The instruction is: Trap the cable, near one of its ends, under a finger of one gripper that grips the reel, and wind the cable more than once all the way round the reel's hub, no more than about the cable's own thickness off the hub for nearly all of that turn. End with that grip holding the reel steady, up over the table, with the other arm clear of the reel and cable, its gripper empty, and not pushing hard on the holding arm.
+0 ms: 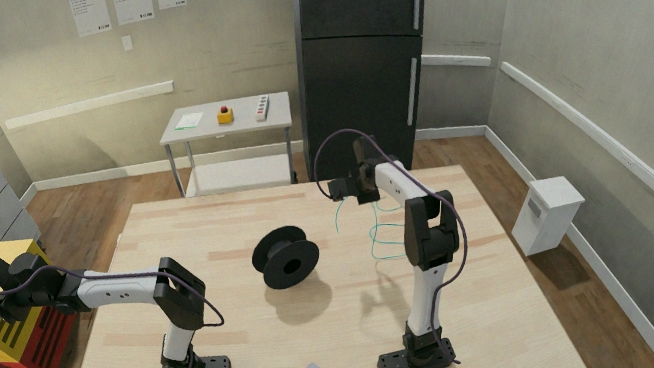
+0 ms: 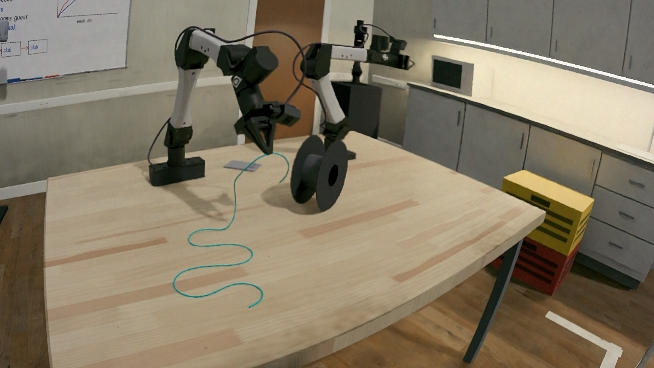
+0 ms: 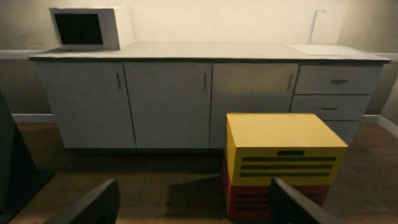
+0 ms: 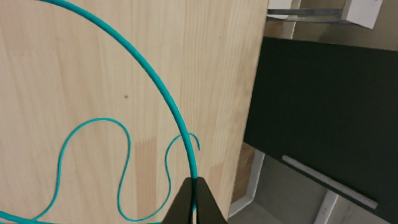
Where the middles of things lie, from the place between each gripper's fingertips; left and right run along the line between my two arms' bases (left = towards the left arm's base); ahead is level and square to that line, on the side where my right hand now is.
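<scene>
The black reel (image 2: 324, 173) is 30 cm below my left hand, 38 cm ahead of it and 64 cm to the right of it.
Relative to my right hand (image 2: 269, 154), the black reel is 120 mm below, 140 mm behind and 230 mm to the left. By its middle, the black reel is nearer to my right hand than to my left hand.
</scene>
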